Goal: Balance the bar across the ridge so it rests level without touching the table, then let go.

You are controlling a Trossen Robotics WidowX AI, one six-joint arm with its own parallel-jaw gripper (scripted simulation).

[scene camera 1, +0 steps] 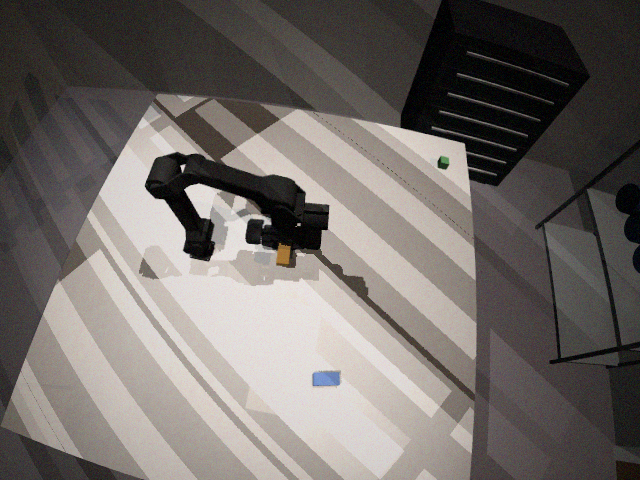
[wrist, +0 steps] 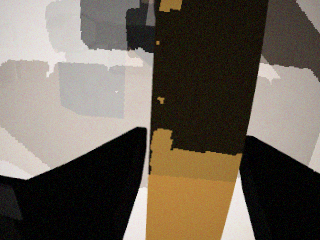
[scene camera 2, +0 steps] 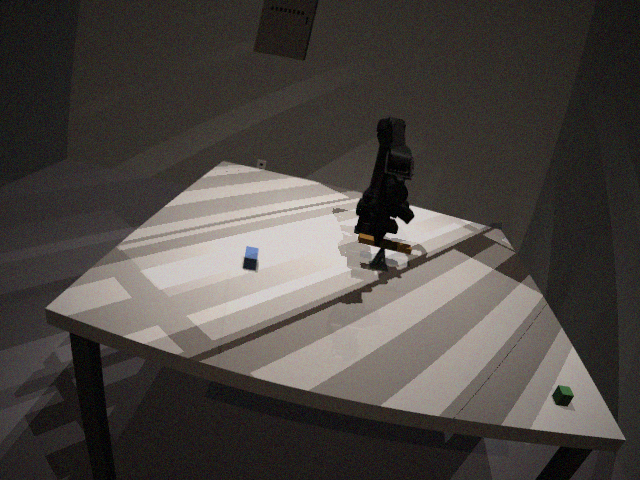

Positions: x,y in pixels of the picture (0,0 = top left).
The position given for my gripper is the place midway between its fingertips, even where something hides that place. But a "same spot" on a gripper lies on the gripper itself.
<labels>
my gripper: scene camera 1; wrist 193,142; scene camera 2
same spot on my gripper: [scene camera 1: 267,241] = [scene camera 2: 374,212]
</labels>
